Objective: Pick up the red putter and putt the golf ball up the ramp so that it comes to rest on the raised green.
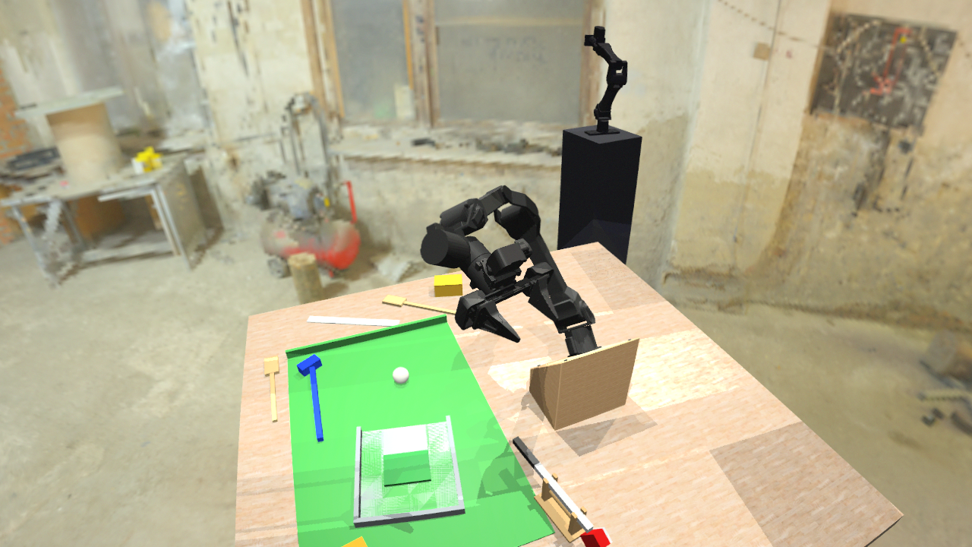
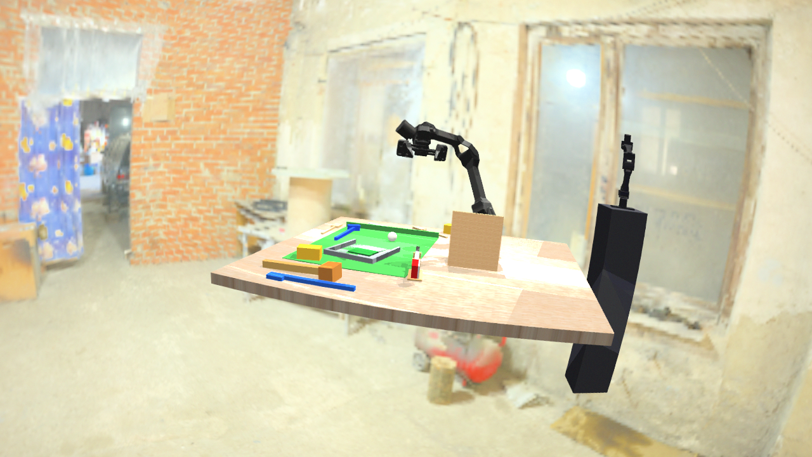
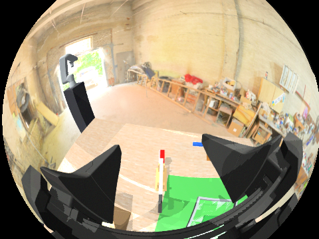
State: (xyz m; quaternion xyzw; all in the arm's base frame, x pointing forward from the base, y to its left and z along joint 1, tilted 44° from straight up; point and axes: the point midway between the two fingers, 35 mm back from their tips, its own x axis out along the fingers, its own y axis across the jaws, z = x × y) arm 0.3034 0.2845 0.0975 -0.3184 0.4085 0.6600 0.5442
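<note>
Now: the red putter 1 cm behind my gripper tip, 9 cm to the left of it and 35 cm below it. Also, from my gripper tip: white golf ball: 13 cm ahead, 41 cm to the right, 38 cm below; small wooden rack: 1 cm behind, 11 cm to the left, 37 cm below; grey frame: 22 cm ahead, 13 cm to the right, 40 cm below.
</note>
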